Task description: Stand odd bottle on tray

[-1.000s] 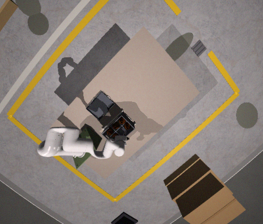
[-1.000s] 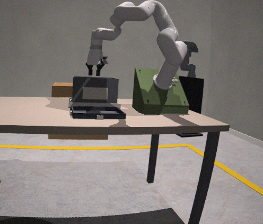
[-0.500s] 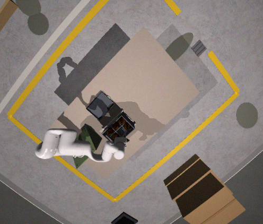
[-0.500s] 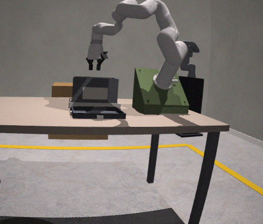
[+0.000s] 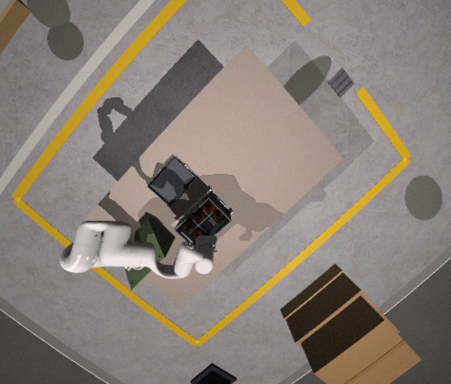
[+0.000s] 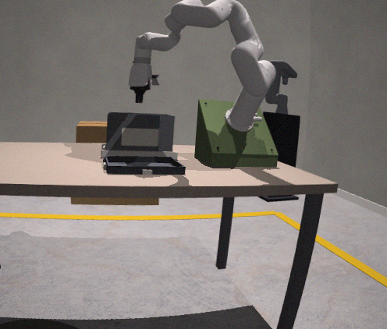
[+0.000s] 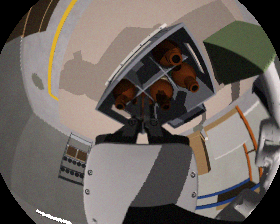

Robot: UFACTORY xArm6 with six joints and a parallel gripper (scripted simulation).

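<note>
The dark crate is 160 mm below my hand and 40 mm to the left of it. The rest, counted from my hand: glass bottle: 150 mm below, 80 mm behind, 10 mm to the left; flat dark tray: 340 mm to the left, 230 mm below, 40 mm ahead.
</note>
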